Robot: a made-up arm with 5 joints.
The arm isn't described. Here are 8 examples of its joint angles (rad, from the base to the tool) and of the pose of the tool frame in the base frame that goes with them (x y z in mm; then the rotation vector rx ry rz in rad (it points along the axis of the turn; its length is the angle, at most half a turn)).
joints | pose
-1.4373 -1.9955 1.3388 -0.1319 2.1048 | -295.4 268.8 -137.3 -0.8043 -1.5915 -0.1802
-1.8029 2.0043 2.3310 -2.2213 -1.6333 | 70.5 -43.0 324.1 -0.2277 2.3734 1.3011
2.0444 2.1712 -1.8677 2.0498 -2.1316 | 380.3 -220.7 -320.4 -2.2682 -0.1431 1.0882
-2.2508 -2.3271 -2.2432 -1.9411 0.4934 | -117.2 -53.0 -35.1 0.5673 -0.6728 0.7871
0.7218 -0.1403 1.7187 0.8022 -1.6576 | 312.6 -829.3 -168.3 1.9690 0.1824 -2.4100
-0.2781 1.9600 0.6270 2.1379 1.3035 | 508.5 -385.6 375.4 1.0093 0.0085 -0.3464
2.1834 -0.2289 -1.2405 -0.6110 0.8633 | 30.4 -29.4 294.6 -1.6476 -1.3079 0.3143
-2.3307 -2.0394 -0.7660 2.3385 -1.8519 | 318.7 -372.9 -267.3 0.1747 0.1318 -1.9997
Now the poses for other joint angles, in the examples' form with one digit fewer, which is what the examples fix.
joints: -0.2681 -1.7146 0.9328 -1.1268 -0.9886
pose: -331 194 -28 0.233 0.345 0.419
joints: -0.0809 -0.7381 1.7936 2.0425 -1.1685
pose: 139 -592 -204 1.333 -0.388 -2.479
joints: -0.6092 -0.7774 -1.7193 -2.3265 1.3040
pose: -228 153 76 -0.115 -0.902 0.295
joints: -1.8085 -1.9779 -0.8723 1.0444 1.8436
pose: -125 -242 -432 0.285 2.551 -1.117
